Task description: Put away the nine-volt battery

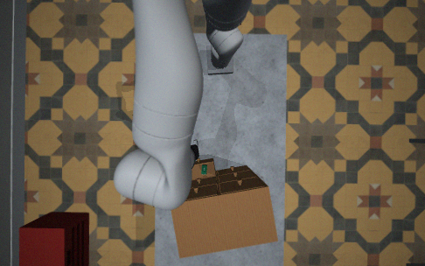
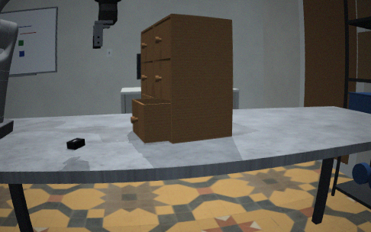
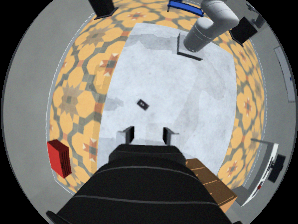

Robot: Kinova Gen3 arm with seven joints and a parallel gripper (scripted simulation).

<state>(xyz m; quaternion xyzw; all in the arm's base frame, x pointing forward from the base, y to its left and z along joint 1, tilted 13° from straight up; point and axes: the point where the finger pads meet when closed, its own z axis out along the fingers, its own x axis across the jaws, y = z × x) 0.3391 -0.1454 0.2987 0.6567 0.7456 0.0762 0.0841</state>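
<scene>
Now: hand 26 cm above the black nine-volt battery, 6 cm past it and 3 cm to the left of it. The rest, counted from my hand: green nine-volt battery 25 cm below, 16 cm ahead, 4 cm to the left.
</scene>
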